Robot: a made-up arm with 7 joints.
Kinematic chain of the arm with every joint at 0, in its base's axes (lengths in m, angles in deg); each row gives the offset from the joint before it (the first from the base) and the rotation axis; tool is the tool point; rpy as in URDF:
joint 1: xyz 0 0 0.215 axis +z
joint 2: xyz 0 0 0 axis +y
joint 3: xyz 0 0 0.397 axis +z
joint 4: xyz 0.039 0 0 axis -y
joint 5: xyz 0.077 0 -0.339 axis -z
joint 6: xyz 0 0 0 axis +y
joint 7: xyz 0.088 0 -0.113 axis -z
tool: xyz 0 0 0 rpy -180 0 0
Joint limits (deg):
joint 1: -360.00..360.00
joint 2: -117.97..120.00
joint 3: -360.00..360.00
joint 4: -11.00..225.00
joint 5: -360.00..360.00
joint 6: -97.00..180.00
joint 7: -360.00..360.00
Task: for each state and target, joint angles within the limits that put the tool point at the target. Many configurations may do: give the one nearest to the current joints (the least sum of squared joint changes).
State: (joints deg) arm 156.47 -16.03 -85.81 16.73 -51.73 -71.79 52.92
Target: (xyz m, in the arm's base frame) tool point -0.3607 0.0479 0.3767
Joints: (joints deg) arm 197.30 7.57 -46.53 29.05 -56.89 -65.36 52.92
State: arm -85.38 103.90 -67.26 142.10 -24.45 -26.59 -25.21
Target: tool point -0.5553 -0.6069 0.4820
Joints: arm -120.25 66.86 -77.68 139.70 -17.42 -9.73 -25.21
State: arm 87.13 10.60 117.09 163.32 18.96 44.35 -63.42
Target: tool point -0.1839 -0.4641 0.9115
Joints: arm 94.52 -20.71 125.38 145.17 19.49 54.46 -63.42
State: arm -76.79 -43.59 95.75 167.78 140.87 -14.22 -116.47
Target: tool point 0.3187 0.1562 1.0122
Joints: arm -120.02 -21.40 92.74 154.95 137.48 22.37 -116.47
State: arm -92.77 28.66 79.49 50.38 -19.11 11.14 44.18
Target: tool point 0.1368 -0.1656 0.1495
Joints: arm -113.76 2.98 60.44 9.21 -17.94 27.50 44.18
